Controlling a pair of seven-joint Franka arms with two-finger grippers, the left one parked.
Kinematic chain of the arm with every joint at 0, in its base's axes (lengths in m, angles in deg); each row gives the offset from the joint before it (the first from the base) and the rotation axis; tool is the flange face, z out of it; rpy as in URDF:
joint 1: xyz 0 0 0.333 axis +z
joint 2: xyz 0 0 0 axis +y
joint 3: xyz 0 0 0.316 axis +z
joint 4: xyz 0.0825 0 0 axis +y
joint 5: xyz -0.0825 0 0.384 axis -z
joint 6: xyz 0 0 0 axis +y
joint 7: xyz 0.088 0 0 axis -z
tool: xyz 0 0 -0.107 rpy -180 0 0
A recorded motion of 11 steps. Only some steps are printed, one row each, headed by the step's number.
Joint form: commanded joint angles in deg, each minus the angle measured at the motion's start. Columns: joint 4, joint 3, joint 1, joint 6, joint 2, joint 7, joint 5.
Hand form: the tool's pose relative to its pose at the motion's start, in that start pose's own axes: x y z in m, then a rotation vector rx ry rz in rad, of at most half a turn. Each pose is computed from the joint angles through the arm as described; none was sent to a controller.
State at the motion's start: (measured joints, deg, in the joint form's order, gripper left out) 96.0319 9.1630 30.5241 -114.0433 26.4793 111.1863 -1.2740
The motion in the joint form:
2: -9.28 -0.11 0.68 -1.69 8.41 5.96 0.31
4: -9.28 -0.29 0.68 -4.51 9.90 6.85 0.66
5: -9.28 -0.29 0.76 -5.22 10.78 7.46 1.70
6: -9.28 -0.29 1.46 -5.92 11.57 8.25 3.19
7: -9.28 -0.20 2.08 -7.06 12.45 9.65 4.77
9: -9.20 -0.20 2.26 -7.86 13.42 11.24 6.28
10: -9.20 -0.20 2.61 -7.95 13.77 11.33 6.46
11: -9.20 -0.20 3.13 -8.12 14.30 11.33 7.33
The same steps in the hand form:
2: -0.0151 -0.0415 0.0182 0.0356 -0.0317 0.1007
4: -0.0141 -0.0490 0.0315 0.0583 -0.0385 0.1188
5: -0.0140 -0.0512 0.0410 0.0615 -0.0246 0.1210
6: -0.0207 -0.0505 0.0502 0.0688 -0.0038 0.1114
7: -0.0277 -0.0504 0.0596 0.0822 0.0134 0.1111
9: -0.0285 -0.0518 0.0709 0.0880 0.0324 0.1230
10: -0.0321 -0.0505 0.0755 0.0849 0.0367 0.1172
11: -0.0370 -0.0489 0.0822 0.0848 0.0509 0.1007

